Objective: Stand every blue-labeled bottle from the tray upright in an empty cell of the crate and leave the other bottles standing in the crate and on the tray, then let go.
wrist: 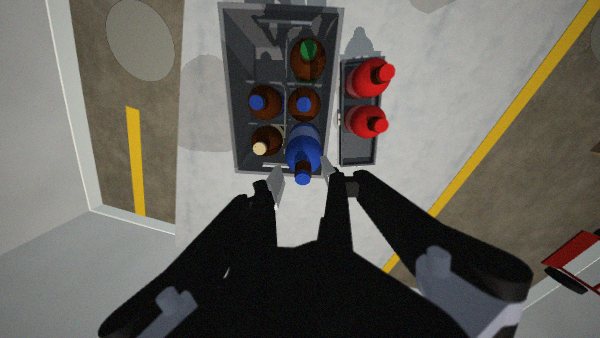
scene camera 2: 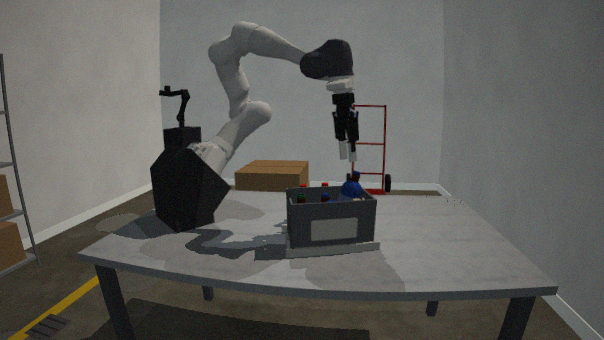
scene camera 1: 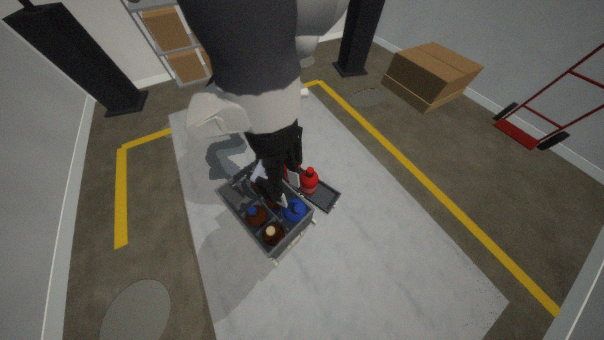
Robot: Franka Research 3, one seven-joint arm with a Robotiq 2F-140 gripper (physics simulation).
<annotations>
my gripper: wrist; scene camera 2; scene camera 1 288, 194
same spot on my gripper: (scene camera 2: 350, 126) = (wrist: 216, 229)
</annotations>
